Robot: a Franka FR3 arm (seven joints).
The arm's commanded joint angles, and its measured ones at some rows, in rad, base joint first. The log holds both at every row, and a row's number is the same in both.
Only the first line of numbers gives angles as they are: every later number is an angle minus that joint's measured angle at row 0.
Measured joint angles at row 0: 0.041 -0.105 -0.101 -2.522 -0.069 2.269 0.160
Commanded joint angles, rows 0 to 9: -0.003 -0.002 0.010 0.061 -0.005 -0.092 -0.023; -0.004 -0.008 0.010 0.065 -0.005 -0.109 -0.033; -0.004 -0.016 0.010 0.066 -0.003 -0.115 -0.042; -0.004 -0.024 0.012 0.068 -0.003 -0.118 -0.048; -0.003 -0.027 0.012 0.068 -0.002 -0.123 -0.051; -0.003 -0.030 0.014 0.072 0.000 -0.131 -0.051; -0.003 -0.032 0.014 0.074 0.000 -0.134 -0.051; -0.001 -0.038 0.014 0.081 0.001 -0.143 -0.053; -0.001 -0.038 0.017 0.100 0.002 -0.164 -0.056; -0.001 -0.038 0.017 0.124 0.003 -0.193 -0.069
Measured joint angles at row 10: 0.001 -0.023 0.008 0.080 0.000 -0.126 -0.040
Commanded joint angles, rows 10 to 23: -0.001 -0.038 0.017 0.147 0.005 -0.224 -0.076; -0.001 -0.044 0.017 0.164 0.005 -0.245 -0.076; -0.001 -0.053 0.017 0.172 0.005 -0.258 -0.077; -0.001 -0.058 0.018 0.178 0.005 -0.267 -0.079; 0.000 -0.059 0.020 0.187 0.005 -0.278 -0.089; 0.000 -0.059 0.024 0.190 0.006 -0.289 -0.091; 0.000 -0.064 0.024 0.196 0.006 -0.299 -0.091; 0.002 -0.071 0.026 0.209 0.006 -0.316 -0.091; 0.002 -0.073 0.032 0.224 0.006 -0.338 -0.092; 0.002 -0.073 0.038 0.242 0.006 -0.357 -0.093; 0.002 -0.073 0.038 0.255 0.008 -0.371 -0.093; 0.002 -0.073 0.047 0.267 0.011 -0.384 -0.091; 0.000 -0.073 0.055 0.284 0.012 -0.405 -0.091; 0.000 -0.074 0.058 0.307 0.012 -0.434 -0.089
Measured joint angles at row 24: 0.003 -0.068 0.041 0.247 0.002 -0.354 -0.079
